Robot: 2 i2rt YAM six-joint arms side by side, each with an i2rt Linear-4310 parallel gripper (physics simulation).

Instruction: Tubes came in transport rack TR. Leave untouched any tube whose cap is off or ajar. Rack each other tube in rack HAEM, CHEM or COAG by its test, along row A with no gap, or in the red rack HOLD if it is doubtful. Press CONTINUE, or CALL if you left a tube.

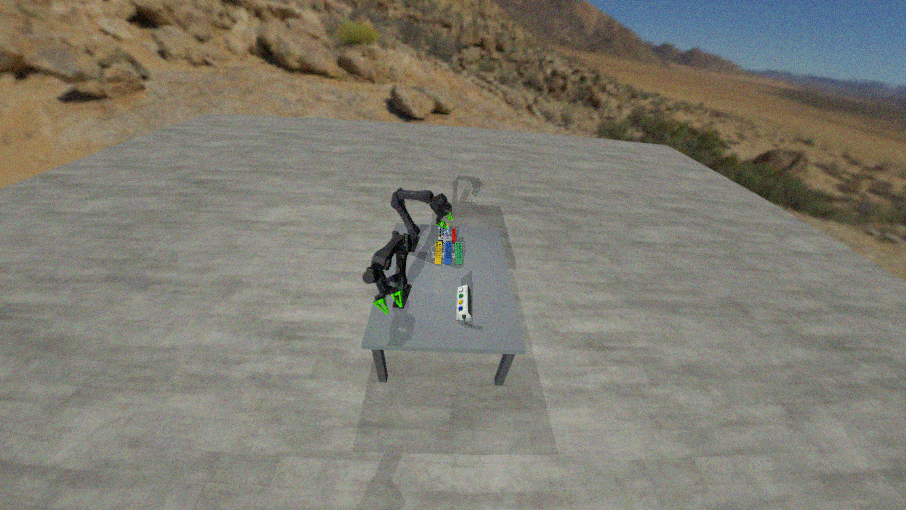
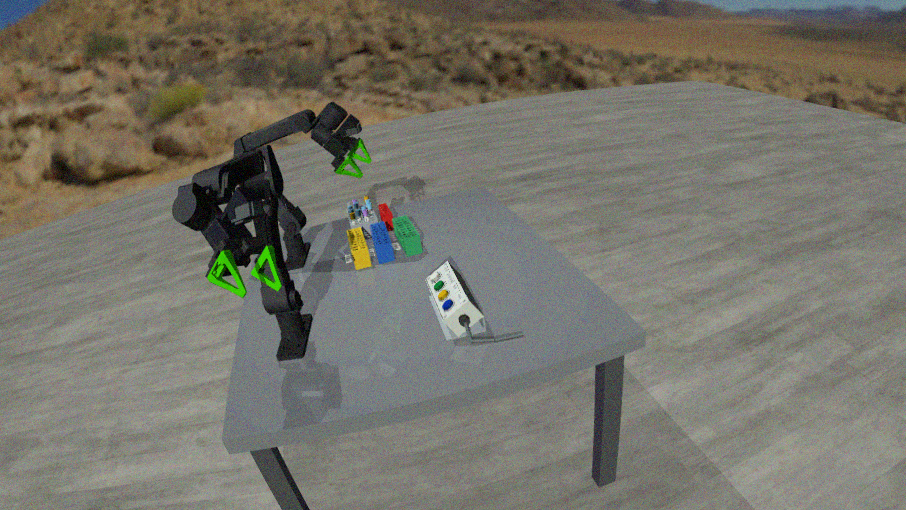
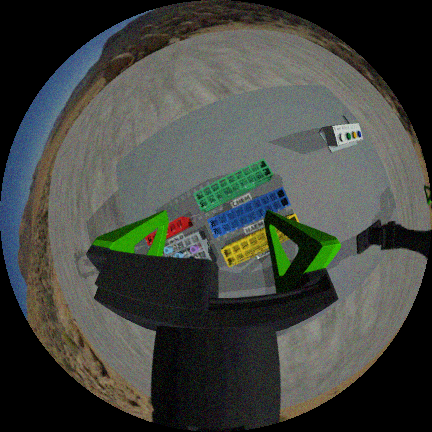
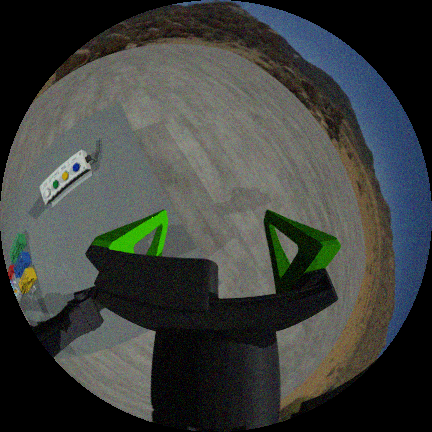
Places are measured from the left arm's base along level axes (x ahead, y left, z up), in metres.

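Pixels of known places: left gripper, fingertip midpoint: (image 1: 449,224) (image 2: 366,169) (image 3: 215,215); right gripper, fingertip midpoint: (image 1: 394,310) (image 2: 263,291) (image 4: 215,214); left arm's base, link origin: (image 1: 412,244) (image 2: 297,257); right arm's base, link origin: (image 1: 402,296) (image 2: 295,337) (image 3: 369,235).
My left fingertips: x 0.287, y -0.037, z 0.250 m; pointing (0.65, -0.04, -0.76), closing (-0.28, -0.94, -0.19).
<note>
For each thing: its top centre in the pictures, then the offset to it from my left fingertips. Level surfaces: height alone.
- Transport rack TR, top centre: (image 3: 171,261) (image 2: 361,214) (image 1: 443,231) 0.062 m back, 0.179 m left, 0.193 m down
- white button box, top centre: (image 2: 449,280) (image 4: 56,171) (image 3: 349,127) (image 1: 464,297) 0.174 m ahead, 0.514 m right, 0.166 m down
- grey table, surface height: 0.250 m down
Transport rack TR (image 3: 204,241), pale, stands beside the red rack HOLD (image 2: 385,216) (image 3: 175,228); its tubes (image 2: 359,209) show light-blue and purple caps, some hidden by a finger. Cap seating is too small to tell. Green (image 2: 407,236) (image 3: 232,186), blue (image 2: 382,243) (image 3: 248,213) and yellow (image 2: 359,249) (image 3: 245,247) racks lie side by side, no tubes visible in them. Label CHEM is between green and blue, HAEM between blue and yellow. My left gripper (image 2: 360,167) (image 3: 215,215) is open, high above the racks. My right gripper (image 2: 260,290) (image 4: 215,214) is open, far from them.
A white button box (image 1: 463,302) (image 2: 452,297) (image 3: 345,136) (image 4: 65,177) with white, green, yellow and blue buttons and a cable stands on the grey table (image 1: 494,335) (image 2: 538,342), apart from the racks. My right arm is over the table's edge nearer the arm bases.
</note>
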